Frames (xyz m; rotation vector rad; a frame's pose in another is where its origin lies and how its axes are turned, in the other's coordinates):
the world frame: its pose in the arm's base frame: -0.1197 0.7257 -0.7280 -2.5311 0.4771 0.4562
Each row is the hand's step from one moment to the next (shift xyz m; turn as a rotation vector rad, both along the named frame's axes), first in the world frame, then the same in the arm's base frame.
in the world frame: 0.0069 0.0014 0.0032 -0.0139 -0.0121 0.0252
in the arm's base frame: 0.0048 -0.0010 -0.0060 -0.0128 0.0268 -0.0096
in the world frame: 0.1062 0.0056 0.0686 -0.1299 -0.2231 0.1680
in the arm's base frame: 0.0759 0.0072 -0.1010 -0.0590 0.3021 0.0121
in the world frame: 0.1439 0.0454 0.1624 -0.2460 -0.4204 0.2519
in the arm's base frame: 0.0716 0.0173 -0.2091 -0.0978 0.5342 0.0756
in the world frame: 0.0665 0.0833 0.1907 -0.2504 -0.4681 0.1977
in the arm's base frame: -0.0187 0.0210 -0.2167 -0.0697 0.5441 0.1415
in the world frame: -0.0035 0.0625 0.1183 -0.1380 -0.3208 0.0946
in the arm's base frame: -0.0555 0.0151 -0.1208 -0.0091 0.3425 0.1164
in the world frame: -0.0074 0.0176 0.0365 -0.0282 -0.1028 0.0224
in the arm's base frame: -0.0220 0.0076 -0.0340 0.0130 0.1016 0.0372
